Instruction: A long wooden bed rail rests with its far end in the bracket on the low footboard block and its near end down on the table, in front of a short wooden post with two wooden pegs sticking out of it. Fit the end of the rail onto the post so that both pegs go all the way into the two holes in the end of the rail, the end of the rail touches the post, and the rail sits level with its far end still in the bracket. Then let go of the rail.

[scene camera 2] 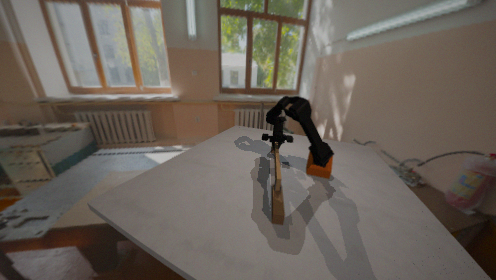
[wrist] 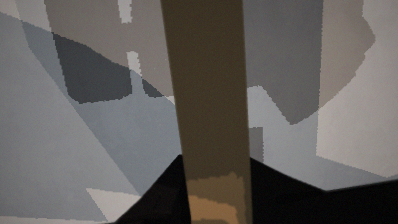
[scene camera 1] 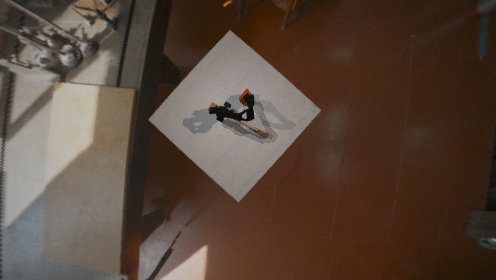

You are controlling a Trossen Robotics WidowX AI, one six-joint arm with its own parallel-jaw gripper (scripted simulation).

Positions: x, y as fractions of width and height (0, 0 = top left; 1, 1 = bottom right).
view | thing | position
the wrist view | my gripper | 0.52, 0.71
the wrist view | wooden rail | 0.52, 0.24
